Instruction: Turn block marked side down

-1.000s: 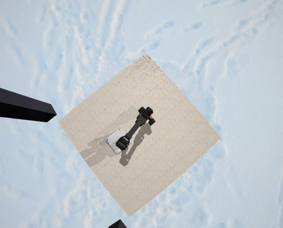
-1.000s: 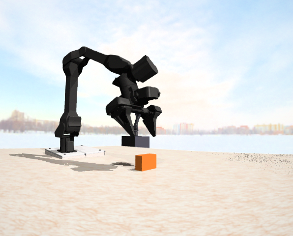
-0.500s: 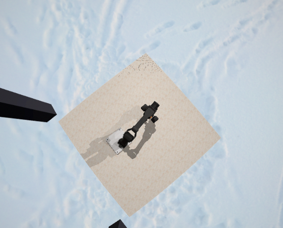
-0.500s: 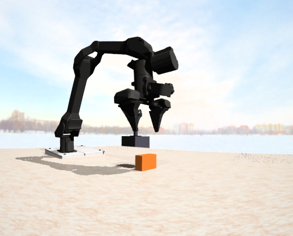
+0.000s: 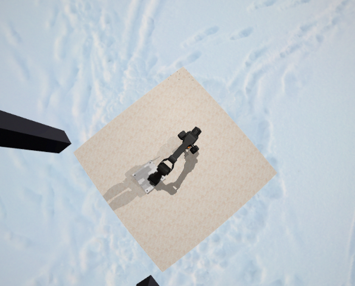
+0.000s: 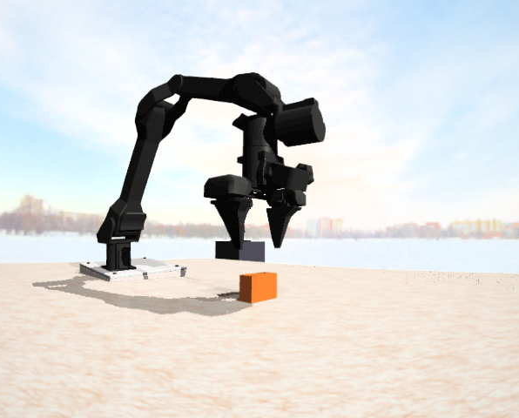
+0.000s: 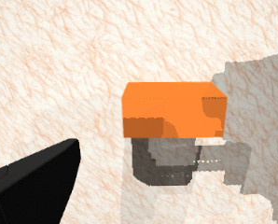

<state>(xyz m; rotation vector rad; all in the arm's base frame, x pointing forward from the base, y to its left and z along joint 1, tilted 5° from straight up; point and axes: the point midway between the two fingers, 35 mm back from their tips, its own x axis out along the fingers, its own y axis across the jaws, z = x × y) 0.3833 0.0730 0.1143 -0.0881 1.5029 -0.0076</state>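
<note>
My gripper tip is now 6 cm above the orange block and 1 cm past it.
</note>
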